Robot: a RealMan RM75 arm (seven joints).
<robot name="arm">
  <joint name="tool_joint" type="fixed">
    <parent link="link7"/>
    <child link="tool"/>
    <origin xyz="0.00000 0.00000 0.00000" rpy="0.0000 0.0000 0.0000"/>
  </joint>
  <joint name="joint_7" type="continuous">
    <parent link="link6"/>
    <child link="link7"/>
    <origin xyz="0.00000 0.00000 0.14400" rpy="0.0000 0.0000 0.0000"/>
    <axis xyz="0 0 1"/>
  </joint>
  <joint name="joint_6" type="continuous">
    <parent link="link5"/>
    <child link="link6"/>
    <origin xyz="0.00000 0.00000 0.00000" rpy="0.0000 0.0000 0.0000"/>
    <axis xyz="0 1 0"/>
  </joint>
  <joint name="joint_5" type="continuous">
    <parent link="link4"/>
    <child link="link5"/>
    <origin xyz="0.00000 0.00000 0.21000" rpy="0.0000 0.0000 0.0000"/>
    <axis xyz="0 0 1"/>
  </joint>
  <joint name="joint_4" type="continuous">
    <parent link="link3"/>
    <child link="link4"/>
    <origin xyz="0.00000 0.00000 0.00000" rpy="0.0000 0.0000 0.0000"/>
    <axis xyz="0 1 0"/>
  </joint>
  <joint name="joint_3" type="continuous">
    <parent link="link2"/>
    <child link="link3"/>
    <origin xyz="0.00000 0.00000 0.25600" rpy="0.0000 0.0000 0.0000"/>
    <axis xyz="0 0 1"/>
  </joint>
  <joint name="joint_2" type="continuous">
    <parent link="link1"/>
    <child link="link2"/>
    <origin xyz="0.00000 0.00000 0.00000" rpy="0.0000 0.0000 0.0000"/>
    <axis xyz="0 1 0"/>
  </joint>
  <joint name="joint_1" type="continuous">
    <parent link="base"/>
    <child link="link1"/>
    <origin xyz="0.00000 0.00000 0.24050" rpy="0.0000 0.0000 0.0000"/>
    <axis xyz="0 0 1"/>
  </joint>
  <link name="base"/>
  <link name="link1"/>
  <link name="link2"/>
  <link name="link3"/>
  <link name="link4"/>
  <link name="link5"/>
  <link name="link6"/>
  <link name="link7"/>
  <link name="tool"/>
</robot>
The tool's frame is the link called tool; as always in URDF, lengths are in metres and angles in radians. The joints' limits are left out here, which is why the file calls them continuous.
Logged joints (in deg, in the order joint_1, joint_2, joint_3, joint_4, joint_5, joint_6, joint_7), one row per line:
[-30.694, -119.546, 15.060, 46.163, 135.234, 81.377, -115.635]
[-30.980, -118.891, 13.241, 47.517, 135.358, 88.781, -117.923]
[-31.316, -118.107, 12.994, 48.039, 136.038, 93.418, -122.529]
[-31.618, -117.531, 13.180, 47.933, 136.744, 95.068, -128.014]
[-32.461, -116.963, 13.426, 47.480, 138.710, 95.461, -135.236]
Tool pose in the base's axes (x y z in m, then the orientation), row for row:
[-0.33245, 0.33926, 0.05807, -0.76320, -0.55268, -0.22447, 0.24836]
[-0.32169, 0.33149, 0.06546, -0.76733, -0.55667, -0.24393, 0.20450]
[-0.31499, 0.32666, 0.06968, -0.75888, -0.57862, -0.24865, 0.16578]
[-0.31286, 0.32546, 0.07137, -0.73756, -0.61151, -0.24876, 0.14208]
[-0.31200, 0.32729, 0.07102, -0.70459, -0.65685, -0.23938, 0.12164]
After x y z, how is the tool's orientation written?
As a quaternion, x y z w.
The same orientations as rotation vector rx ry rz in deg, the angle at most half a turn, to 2 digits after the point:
[-119.16, -86.29, -35.05]
[-122.60, -88.94, -38.97]
[-123.83, -94.41, -40.57]
[-121.95, -101.11, -41.13]
[-117.86, -109.87, -40.04]

